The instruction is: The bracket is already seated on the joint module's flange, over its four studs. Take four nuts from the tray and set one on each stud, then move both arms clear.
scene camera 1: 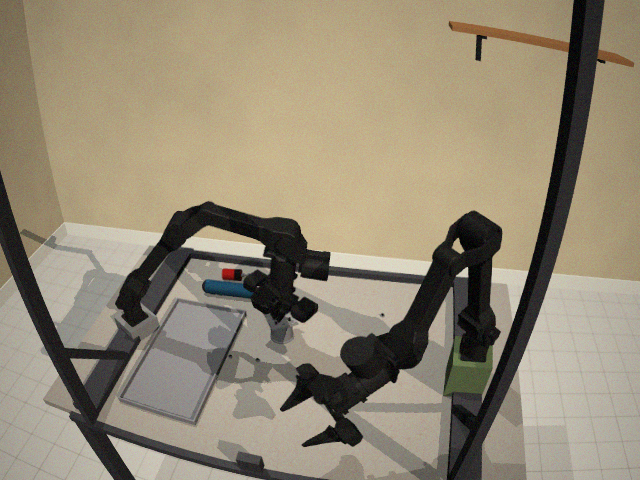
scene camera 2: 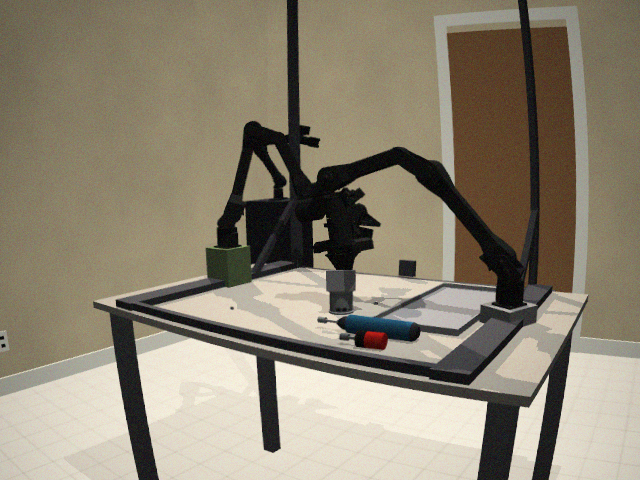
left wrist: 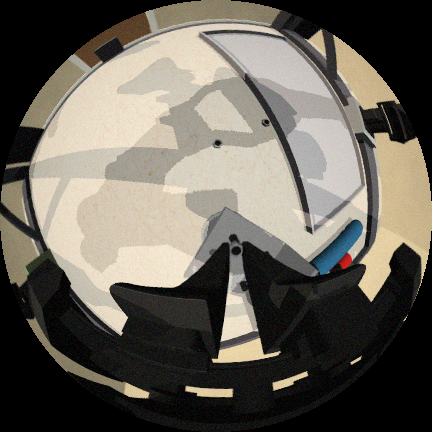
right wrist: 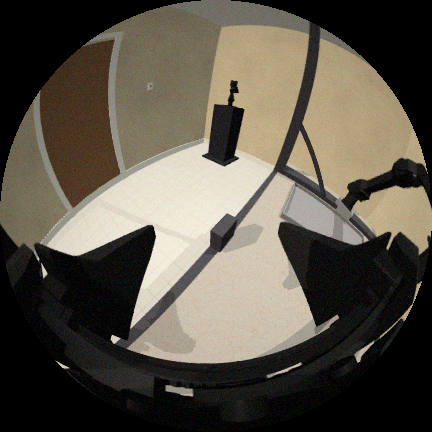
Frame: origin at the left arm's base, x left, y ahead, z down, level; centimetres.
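Seen in the pictures: left gripper, between the fingertips: (scene camera 1: 277, 320) (scene camera 2: 346, 280) (left wrist: 234, 247); right gripper, between the fingertips: (scene camera 1: 291, 428) (scene camera 2: 378, 225) (right wrist: 217, 230); left arm's base, origin of its link: (scene camera 1: 134, 316) (scene camera 2: 509, 304) (left wrist: 366, 121) (right wrist: 346, 204); right arm's base, origin of its link: (scene camera 1: 473, 352) (scene camera 2: 227, 246).
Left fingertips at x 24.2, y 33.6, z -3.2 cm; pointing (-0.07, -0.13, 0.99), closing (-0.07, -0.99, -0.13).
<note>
Offsets run from my left fingertips to a thing's top centre. "spot": to the spot under its first point.
The grey bracket (scene camera 2: 340, 279) (left wrist: 227, 222) sits on the upright joint module {dx +2.0, dy -0.7, dz +0.1 cm} (scene camera 1: 281, 336) (scene camera 2: 341, 301). My left gripper (scene camera 2: 343, 268) (left wrist: 234, 247) points down, shut on a small nut {dx +0.0, dy +0.0, dz -0.5 cm} (left wrist: 236, 249), close above the bracket beside a dark stud spot {spot: dx -0.6, dy +0.1, dz +0.3 cm} (left wrist: 233, 237). Whether the nut touches the stud I cannot tell; the fingers partly hide the other spots. Two loose nuts {dx -9.0, dy +0.7, dz +7.0 cm} (scene camera 1: 257, 359) {dx -12.9, dy -5.3, dz +7.0 cm} (scene camera 1: 230, 355) (left wrist: 217, 143) (left wrist: 265, 122) lie on the table beside the tray {dx -21.6, dy -14.3, dz +5.9 cm} (scene camera 1: 170, 384) (left wrist: 320, 75). My right gripper (scene camera 1: 292, 427) (right wrist: 217, 230) is open and empty, over the table's front part.
A blue tool {spot: dx +3.9, dy -23.2, dz +4.1 cm} (scene camera 1: 227, 288) (scene camera 2: 382, 327) (left wrist: 340, 247) and a red tool {dx +12.0, dy -27.2, dz +4.1 cm} (scene camera 1: 231, 274) (scene camera 2: 373, 339) lie behind the module in scene camera 1. A tiny dark piece {dx +25.0, dy +15.4, dz +7.0 cm} (scene camera 1: 382, 314) (scene camera 2: 231, 307) lies apart. A dark block {dx -35.3, dy +23.3, dz +1.8 cm} (scene camera 1: 250, 460) (right wrist: 223, 232) stands on the front rail.
</note>
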